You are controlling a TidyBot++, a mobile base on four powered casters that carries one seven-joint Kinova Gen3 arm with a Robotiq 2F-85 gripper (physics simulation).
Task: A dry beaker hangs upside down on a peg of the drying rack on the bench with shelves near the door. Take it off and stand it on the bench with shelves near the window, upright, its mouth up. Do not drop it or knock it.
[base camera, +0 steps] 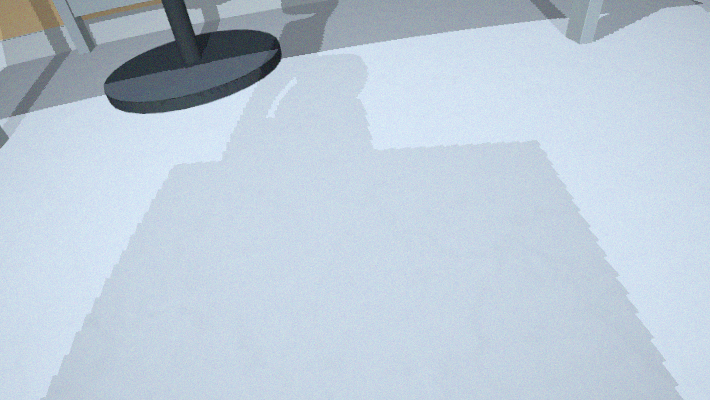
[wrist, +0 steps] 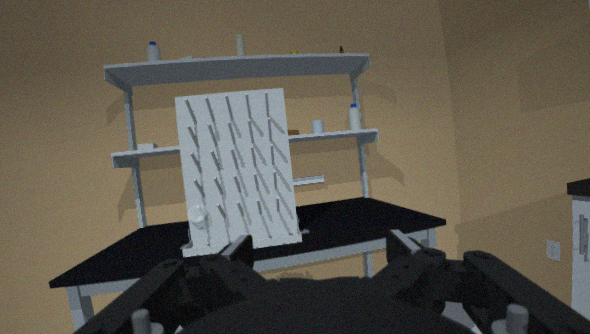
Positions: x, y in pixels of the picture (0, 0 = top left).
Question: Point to a drip tray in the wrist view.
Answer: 291, 238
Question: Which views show the gripper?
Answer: The wrist view only.
